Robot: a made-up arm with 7 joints.
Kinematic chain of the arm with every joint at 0, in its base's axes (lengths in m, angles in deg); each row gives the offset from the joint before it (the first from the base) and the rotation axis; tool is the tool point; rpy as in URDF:
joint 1: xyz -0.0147 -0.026 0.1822 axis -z
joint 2: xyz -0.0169 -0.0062 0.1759 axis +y
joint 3: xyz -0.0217 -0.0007 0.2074 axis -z
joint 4: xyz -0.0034 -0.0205 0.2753 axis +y
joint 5: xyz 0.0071 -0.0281 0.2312 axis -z
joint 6: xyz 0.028 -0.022 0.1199 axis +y
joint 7: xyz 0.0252 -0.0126 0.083 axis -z
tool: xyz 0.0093 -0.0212 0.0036 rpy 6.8 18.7 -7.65
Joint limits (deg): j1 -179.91..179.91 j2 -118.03..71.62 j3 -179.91..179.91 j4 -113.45..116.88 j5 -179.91..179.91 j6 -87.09..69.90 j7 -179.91..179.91
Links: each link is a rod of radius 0.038 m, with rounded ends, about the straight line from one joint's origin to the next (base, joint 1, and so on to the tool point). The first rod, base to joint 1, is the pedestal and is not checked.
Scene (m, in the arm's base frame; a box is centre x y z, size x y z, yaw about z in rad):
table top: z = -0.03
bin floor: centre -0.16 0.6 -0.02 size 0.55 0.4 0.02 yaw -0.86
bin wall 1: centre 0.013 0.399 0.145 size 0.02 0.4 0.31 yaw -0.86
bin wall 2: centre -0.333 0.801 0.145 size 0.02 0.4 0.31 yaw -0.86
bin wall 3: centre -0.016 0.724 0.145 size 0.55 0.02 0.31 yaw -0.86
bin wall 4: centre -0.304 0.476 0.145 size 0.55 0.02 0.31 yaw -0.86
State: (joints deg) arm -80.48 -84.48 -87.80 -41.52 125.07 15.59 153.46
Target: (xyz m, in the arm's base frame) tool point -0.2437 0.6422 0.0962
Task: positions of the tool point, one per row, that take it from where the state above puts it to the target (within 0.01 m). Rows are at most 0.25 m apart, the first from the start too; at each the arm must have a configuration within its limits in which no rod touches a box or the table.
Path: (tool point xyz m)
1: 0.0078 -0.8699 0.4805
2: -0.1748 -0.8455 0.4699
3: -0.3568 -0.7774 0.4549
4: -0.5258 -0.6614 0.4383
5: -0.6658 -0.4982 0.4229
6: -0.7595 -0.2947 0.4111
7: -0.7917 -0.0654 0.4050
8: -0.7524 0.1683 0.4061
9: -0.6402 0.3807 0.4147
10: -0.4642 0.5460 0.4309
11: -0.2437 0.6422 0.4539
12: -0.2497 0.6618 0.3375
13: -0.2498 0.6621 0.2171
14: -0.2437 0.6421 0.0961

